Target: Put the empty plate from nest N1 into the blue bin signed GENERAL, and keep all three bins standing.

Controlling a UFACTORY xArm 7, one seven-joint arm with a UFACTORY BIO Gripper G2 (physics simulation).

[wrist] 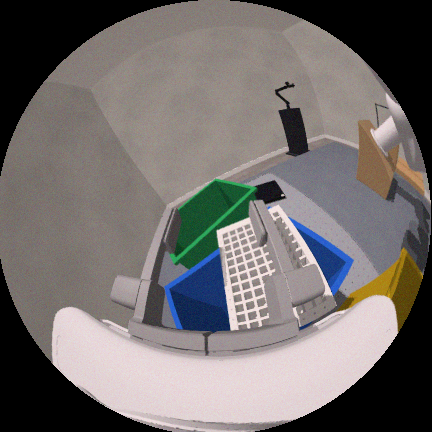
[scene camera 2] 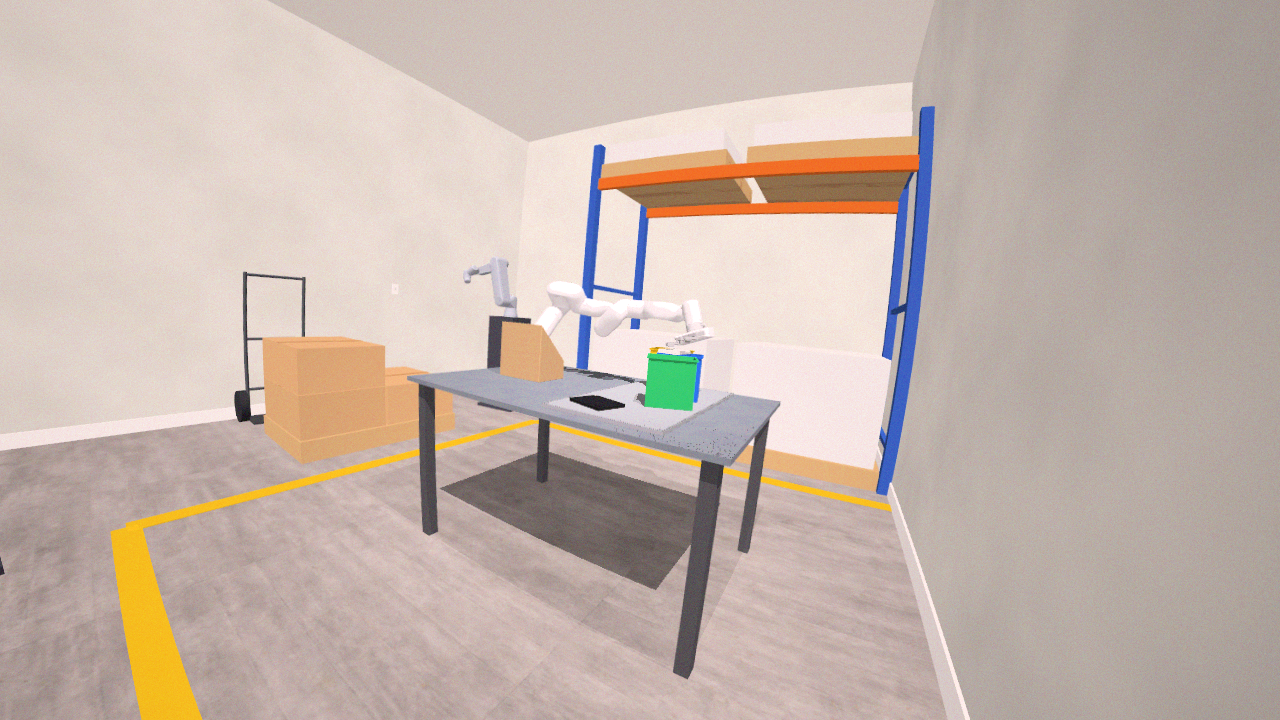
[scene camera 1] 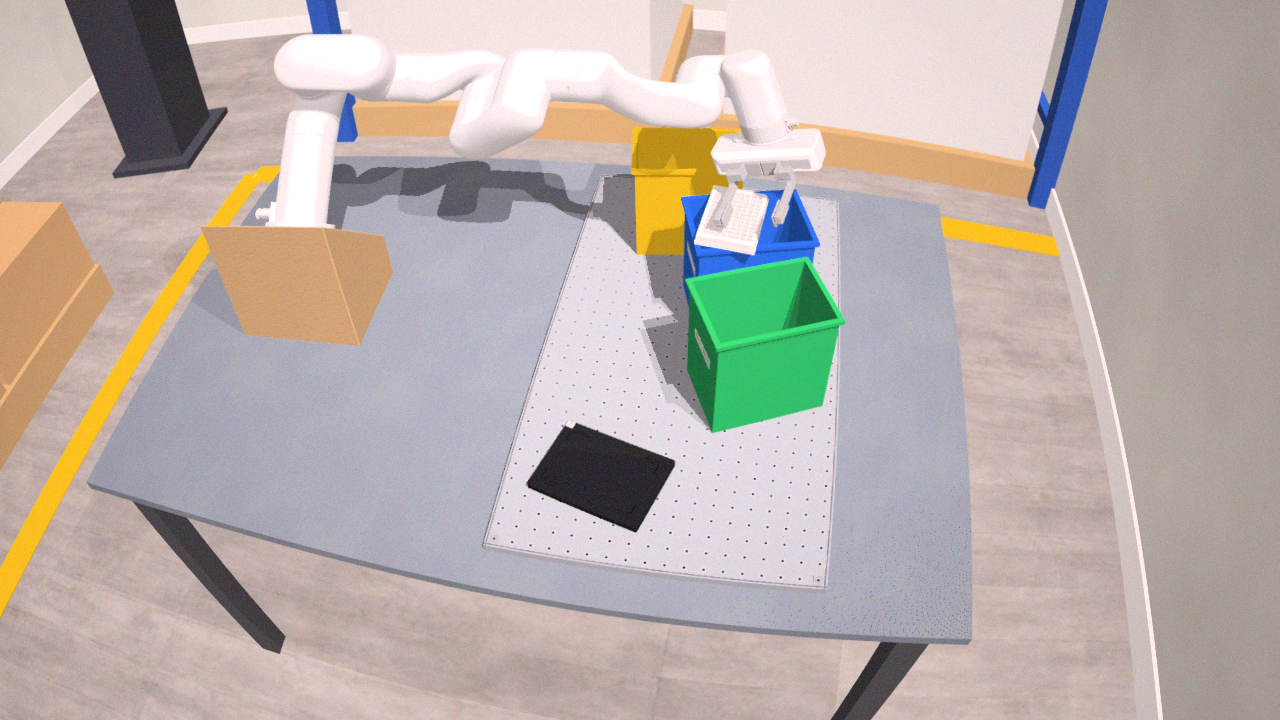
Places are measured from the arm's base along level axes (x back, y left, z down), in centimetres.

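Where they show: hand, its tool point: (wrist: 213, 225) (scene camera 2: 678, 342) (scene camera 1: 751, 213); arm's base, origin of its link: (scene camera 2: 535, 340) (scene camera 1: 299, 230).
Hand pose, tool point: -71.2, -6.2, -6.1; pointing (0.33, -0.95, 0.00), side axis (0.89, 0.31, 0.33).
Things, the pixels of their top centre, and the offset from my tool point, as dx, dy, dz. Level surfaces: height alone.
- white gridded plate, centre of its top: (wrist: 266, 262) (scene camera 1: 733, 214) (scene camera 2: 675, 349) +2.2, +4.0, +3.4
- blue bin, centre of its top: (wrist: 249, 288) (scene camera 1: 749, 219) (scene camera 2: 681, 353) -0.3, +4.8, +4.8
- green bin, centre of its top: (scene camera 1: 765, 299) (wrist: 199, 208) (scene camera 2: 672, 356) -1.2, -12.0, +4.8
- yellow bin, centre of its top: (scene camera 1: 688, 148) +8.2, +22.8, +4.8
- flat black tray, centre of its top: (scene camera 1: 600, 471) (scene camera 2: 597, 399) (wrist: 259, 191) +20.2, -27.7, +21.3
- perforated board, height of its surface: dz +22.8
The white gridded plate (scene camera 1: 748, 214) (wrist: 247, 260) lies aslant across the blue bin (scene camera 1: 751, 264) (scene camera 2: 699, 385) (wrist: 197, 300), over part of its opening. My gripper (scene camera 1: 749, 221) (wrist: 215, 226) is shut to its narrow gap with nothing between the fingers. In the wrist view one finger crosses over the plate and the other is off its left side; whether the fingers touch the plate I cannot tell. The green bin (scene camera 1: 769, 367) (scene camera 2: 671, 380) (wrist: 197, 225) and the yellow bin (scene camera 1: 657, 210) (wrist: 382, 290) stand upright, as does the blue bin. The GENERAL sign is not readable.
A flat black tray (scene camera 1: 599, 479) (scene camera 2: 597, 402) (wrist: 270, 192) lies on the perforated board (scene camera 1: 751, 510) in front of the green bin. A tan box-like block (scene camera 1: 290, 282) (scene camera 2: 528, 351) stands near the arm's base. The three bins stand close together in a row.
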